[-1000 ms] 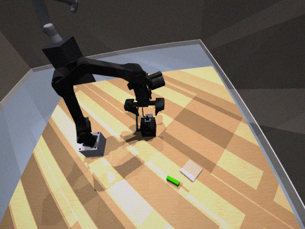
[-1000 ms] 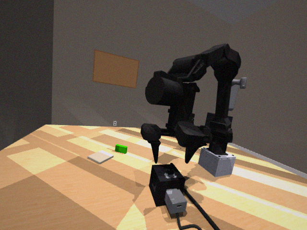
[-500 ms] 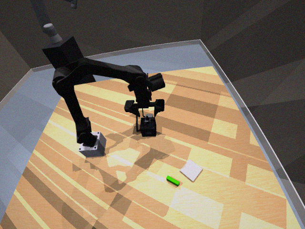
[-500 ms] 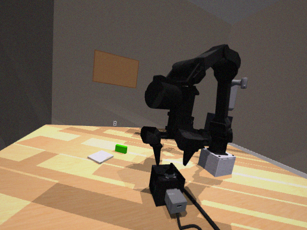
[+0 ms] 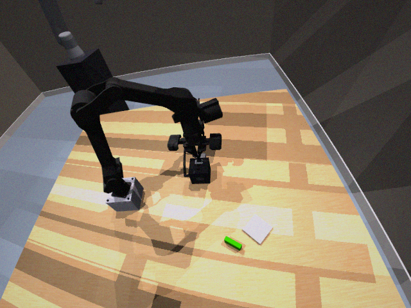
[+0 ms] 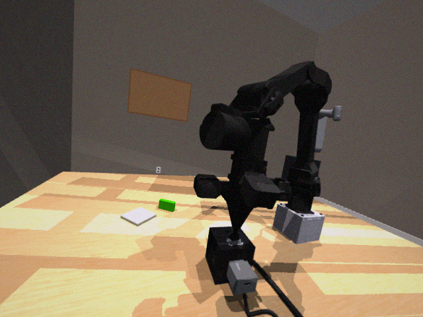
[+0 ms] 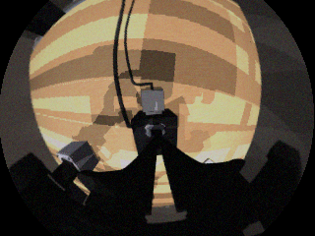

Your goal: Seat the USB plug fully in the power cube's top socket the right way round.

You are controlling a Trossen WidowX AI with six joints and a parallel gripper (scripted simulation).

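The grey socket is 4 cm below my gripper tip. Round my gripper tip: dark USB plug 2 cm below; then white tile 23 cm ahead, 22 cm to the right, 10 cm below; then green block 28 cm to the right, 15 cm ahead, 9 cm below.
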